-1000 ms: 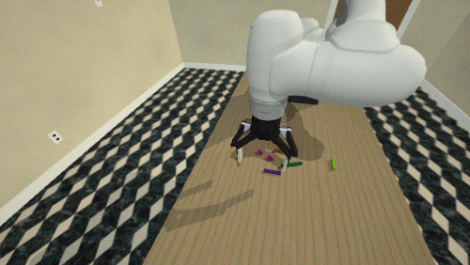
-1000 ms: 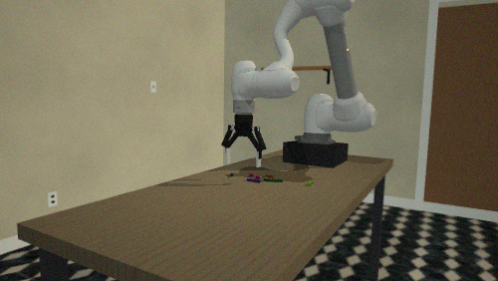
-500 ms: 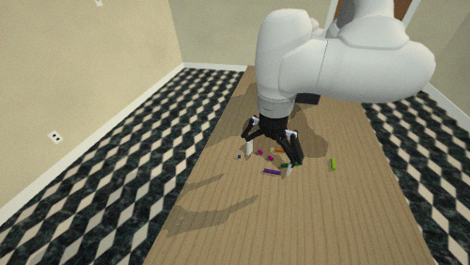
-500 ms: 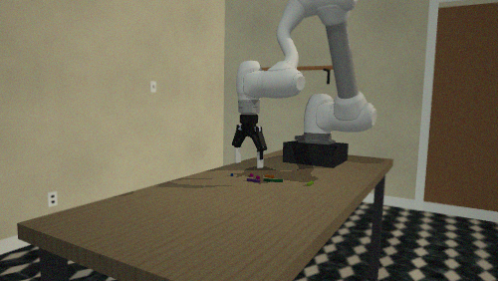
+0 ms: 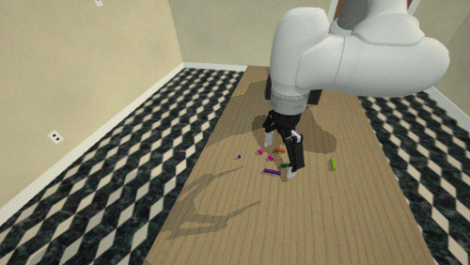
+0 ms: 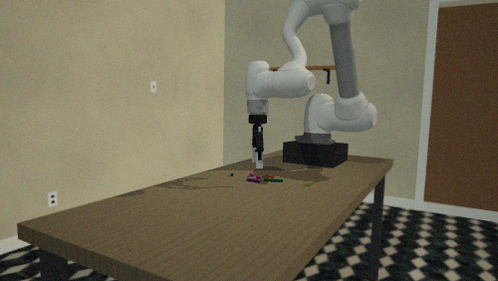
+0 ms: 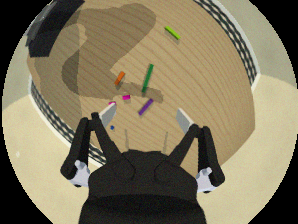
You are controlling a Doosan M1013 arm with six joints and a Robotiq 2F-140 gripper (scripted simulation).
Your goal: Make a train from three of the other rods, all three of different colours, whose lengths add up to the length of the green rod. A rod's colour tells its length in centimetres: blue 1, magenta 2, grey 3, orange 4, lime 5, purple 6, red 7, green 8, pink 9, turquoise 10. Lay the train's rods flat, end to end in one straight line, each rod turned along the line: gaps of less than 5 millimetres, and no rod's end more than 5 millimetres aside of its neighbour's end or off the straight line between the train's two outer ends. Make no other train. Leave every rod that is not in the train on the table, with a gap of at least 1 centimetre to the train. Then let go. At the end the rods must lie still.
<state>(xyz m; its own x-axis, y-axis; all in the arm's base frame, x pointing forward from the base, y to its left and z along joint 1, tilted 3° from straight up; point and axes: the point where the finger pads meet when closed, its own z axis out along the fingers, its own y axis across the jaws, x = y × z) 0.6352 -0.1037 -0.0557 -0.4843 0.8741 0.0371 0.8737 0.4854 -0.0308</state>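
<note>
My gripper is now 14 cm to the left of the tiny blue piece, 8 cm above it and 5 cm past it. Round my hand: purple rod 8 cm below, 1 cm to the right, 1 cm ahead; then orange rod 10 cm behind, 8 cm below, 2 cm to the left; then green rod 8 cm below, 6 cm to the left, 4 cm behind.
</note>
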